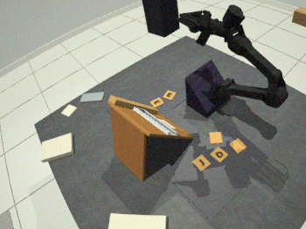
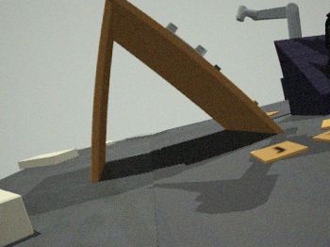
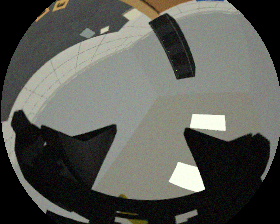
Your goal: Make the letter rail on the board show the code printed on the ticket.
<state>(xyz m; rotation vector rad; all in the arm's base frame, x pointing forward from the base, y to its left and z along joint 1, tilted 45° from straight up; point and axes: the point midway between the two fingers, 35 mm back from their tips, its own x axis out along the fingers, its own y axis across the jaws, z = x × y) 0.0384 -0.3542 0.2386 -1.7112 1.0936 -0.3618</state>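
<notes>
Now: gripper tip 18 cm short of the white ticket, 4 cm to the right of it and 40 cm above it. From my gripper tip the other things lie so: cream block: 61 cm ahead, 34 cm to the right, 49 cm below; then small cream card: 43 cm ahead, 53 cm to the right, 49 cm below; then grey card: 26 cm ahead, 50 cm to the right, 49 cm below.
</notes>
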